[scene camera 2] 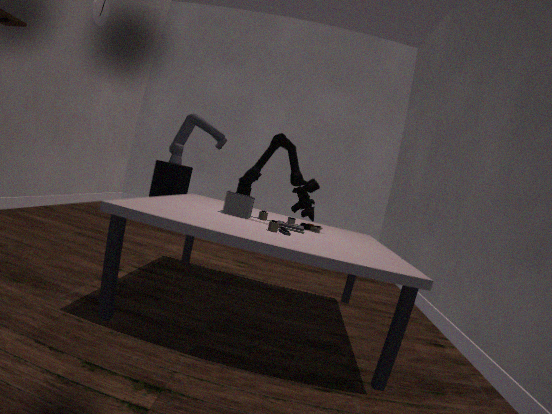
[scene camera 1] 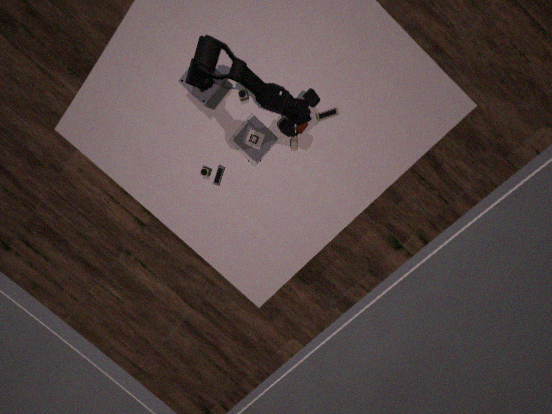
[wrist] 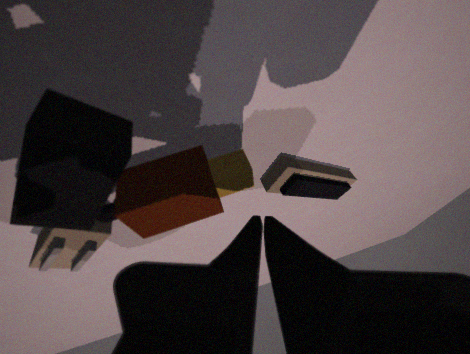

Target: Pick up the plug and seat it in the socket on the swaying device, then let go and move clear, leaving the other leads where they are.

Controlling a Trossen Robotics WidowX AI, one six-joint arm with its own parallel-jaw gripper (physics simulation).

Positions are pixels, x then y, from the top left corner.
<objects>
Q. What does the pale lead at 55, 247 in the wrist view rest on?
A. The table.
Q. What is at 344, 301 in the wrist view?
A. My gripper.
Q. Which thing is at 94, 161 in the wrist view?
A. A black lead.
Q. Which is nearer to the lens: the plug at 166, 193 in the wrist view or the pale lead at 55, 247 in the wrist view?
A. The plug.
</objects>
